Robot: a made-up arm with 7 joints. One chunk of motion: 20 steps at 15 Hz.
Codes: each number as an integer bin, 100 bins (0 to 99) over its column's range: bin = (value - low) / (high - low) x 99, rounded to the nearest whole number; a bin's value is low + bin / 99 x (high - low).
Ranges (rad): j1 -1.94..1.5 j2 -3..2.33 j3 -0.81..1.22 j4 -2.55..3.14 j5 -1.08..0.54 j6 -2.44..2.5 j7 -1.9..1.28
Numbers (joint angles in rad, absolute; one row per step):
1: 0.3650 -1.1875 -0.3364 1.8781 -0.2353 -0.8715 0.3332
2: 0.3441 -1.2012 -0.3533 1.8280 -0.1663 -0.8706 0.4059
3: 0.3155 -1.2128 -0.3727 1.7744 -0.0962 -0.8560 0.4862
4: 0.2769 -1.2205 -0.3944 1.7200 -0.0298 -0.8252 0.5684
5: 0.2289 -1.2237 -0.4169 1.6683 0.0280 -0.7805 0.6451
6: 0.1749 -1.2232 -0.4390 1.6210 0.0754 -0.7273 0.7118
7: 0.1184 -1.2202 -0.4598 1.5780 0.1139 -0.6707 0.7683
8: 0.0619 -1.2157 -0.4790 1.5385 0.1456 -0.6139 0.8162
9: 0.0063 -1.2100 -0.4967 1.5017 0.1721 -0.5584 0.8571
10: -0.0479 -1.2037 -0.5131 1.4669 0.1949 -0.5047 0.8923
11: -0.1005 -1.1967 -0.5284 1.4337 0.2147 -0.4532 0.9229
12: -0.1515 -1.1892 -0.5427 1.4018 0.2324 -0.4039 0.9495
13: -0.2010 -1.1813 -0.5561 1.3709 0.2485 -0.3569 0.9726
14: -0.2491 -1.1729 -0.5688 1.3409 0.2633 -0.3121 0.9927
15: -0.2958 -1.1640 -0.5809 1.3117 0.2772 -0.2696 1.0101
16: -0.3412 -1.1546 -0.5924 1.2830 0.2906 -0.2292 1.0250
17: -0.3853 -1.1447 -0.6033 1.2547 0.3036 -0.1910 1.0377
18: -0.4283 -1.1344 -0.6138 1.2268 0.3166 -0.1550 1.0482
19: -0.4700 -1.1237 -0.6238 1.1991 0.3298 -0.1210 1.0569
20: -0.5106 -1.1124 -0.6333 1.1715 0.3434 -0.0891 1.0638
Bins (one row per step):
1: 66 34 23 77 52 31 70
2: 66 33 22 76 56 31 72
3: 65 33 21 75 60 32 74
4: 64 33 20 74 64 32 77
5: 62 33 19 73 68 33 79
6: 61 33 18 73 71 34 81
7: 59 33 17 72 73 35 83
8: 58 33 16 71 75 37 85
9: 56 33 15 70 77 38 86
10: 54 33 14 70 78 39 87
11: 53 33 14 69 79 40 88
12: 51 34 13 69 80 41 89
13: 50 34 12 68 81 42 89
14: 49 34 12 68 82 43 90
15: 47 34 11 67 83 43 91
16: 46 34 11 67 84 44 91
17: 45 34 10 66 85 45 91
18: 44 35 10 66 85 46 92
19: 42 35 9 65 86 46 92
20: 41 35 9 65 87 47 92

